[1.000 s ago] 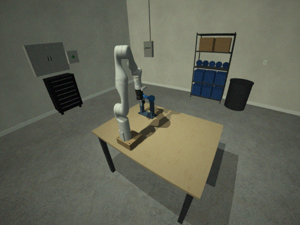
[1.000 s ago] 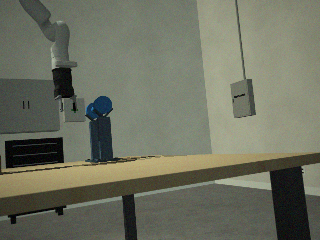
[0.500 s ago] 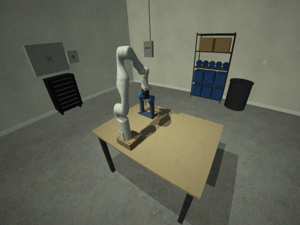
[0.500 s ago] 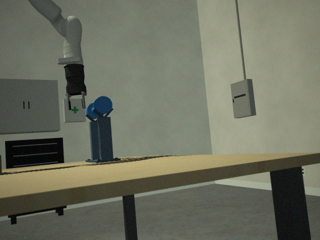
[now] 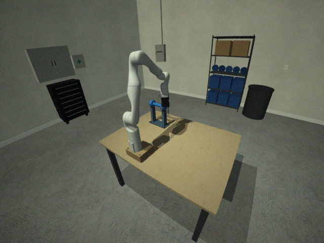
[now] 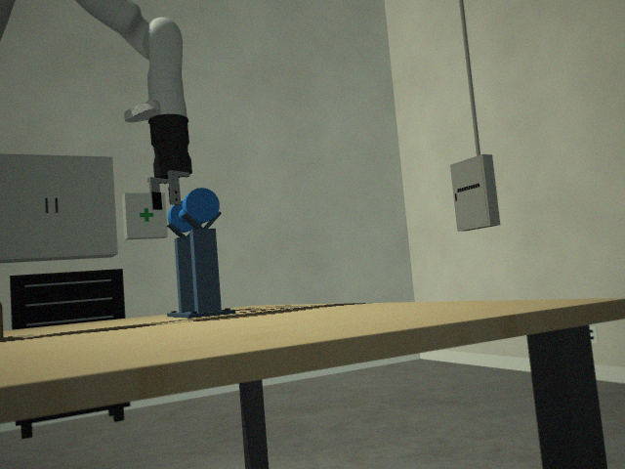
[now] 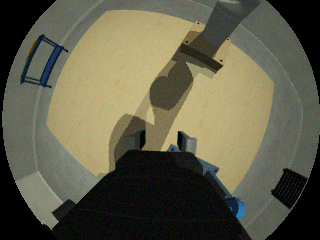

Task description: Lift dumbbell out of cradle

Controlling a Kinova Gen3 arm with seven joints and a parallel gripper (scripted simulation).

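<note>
The blue dumbbell is 7 cm ahead of my hand and 18 cm to the left of it. The rest, counted from my hand: cradle (7 cm ahead, 18 cm to the left, 14 cm below).
</note>
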